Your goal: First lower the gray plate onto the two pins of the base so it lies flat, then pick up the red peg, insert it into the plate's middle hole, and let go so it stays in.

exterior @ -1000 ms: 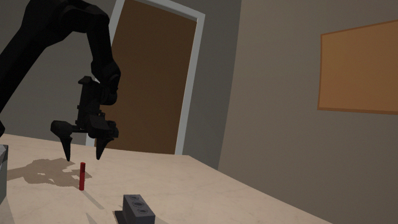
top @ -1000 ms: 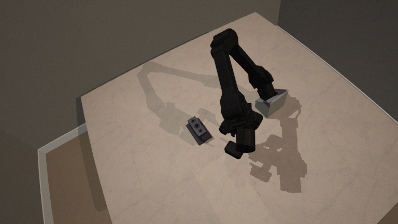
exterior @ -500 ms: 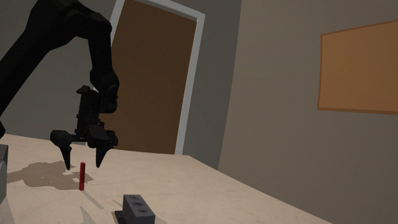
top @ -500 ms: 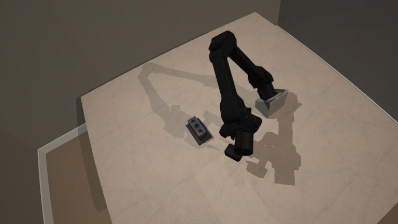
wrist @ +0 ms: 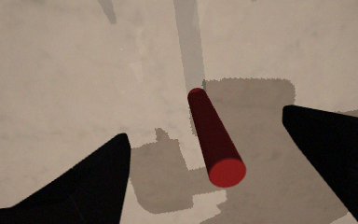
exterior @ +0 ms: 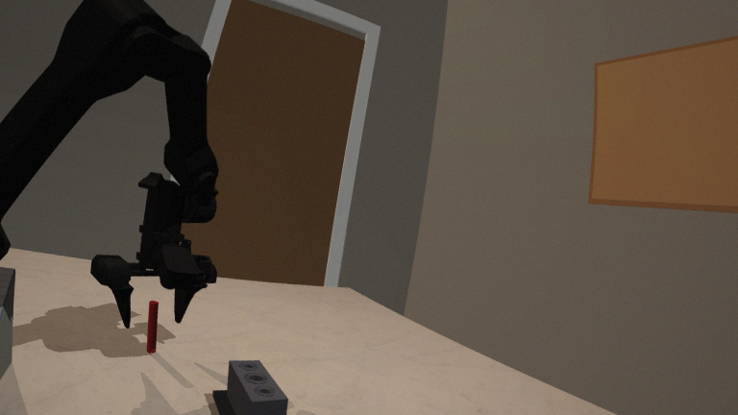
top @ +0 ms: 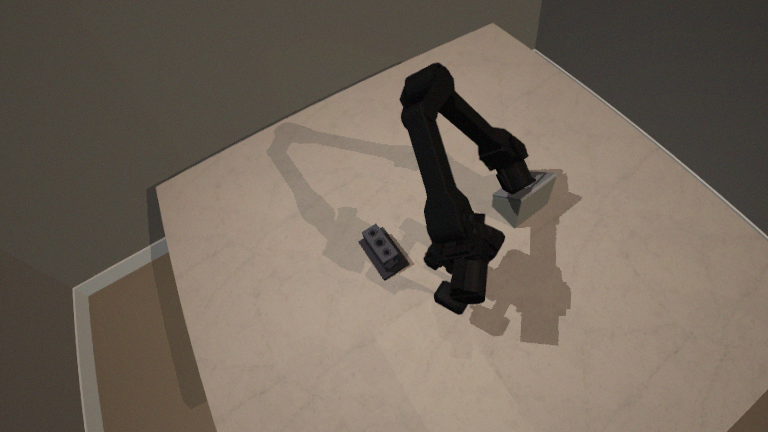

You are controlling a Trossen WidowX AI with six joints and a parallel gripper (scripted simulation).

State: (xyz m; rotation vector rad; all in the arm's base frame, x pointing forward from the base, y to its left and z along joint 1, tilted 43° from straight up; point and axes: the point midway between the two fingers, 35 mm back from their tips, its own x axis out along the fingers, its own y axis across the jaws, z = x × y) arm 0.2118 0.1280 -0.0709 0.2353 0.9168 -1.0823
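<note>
My gripper tip is now right at the red peg. The rest, counted from my gripper tip: dark base 17 cm to the right, 13 cm ahead, 3 cm below; then gray plate 17 cm to the right, 13 cm ahead.
</note>
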